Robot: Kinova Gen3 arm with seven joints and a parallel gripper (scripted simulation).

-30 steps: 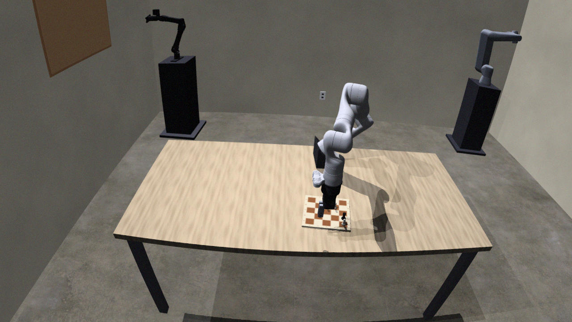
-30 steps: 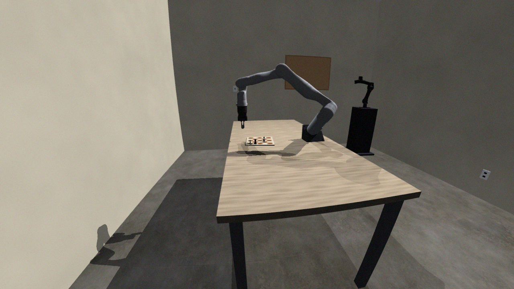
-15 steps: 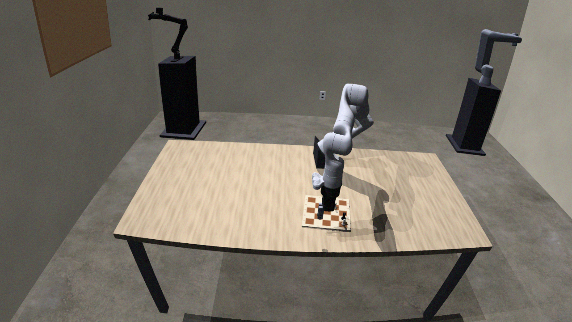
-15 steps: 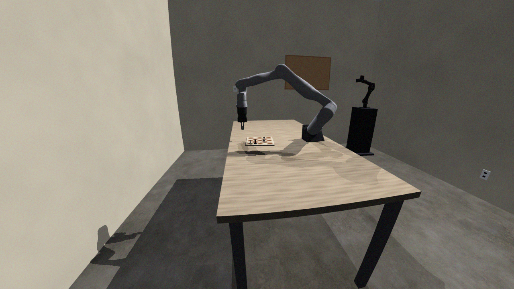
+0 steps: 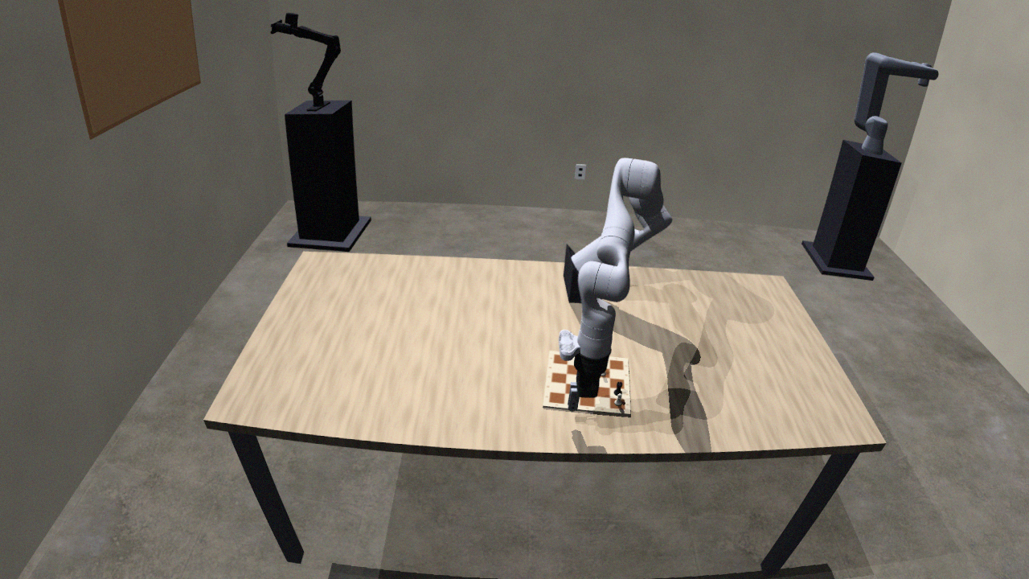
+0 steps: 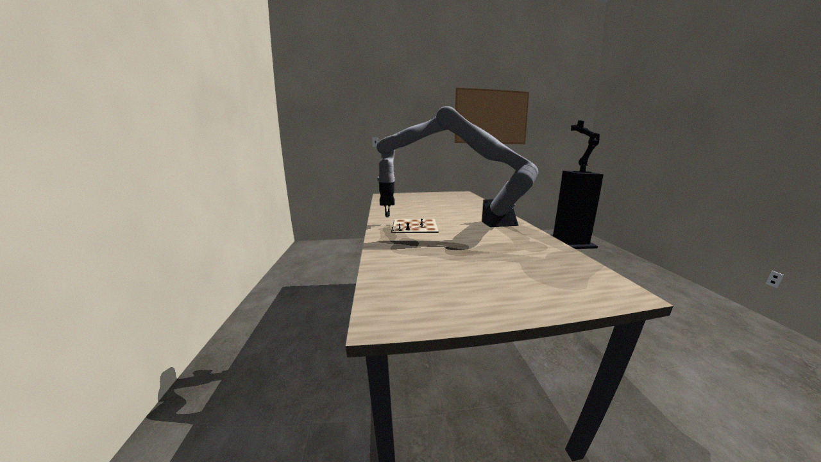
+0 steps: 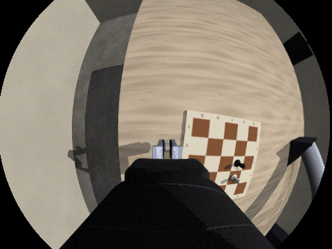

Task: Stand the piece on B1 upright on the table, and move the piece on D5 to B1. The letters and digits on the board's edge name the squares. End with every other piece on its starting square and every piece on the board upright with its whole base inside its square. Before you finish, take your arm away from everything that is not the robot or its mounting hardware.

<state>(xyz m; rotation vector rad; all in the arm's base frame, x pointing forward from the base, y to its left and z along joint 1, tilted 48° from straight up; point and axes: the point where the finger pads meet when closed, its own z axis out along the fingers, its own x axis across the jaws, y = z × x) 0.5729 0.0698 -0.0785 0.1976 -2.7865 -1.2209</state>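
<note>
The chessboard lies 14 cm behind my hand, 4 cm to the left of it and 6 cm below it.
</note>
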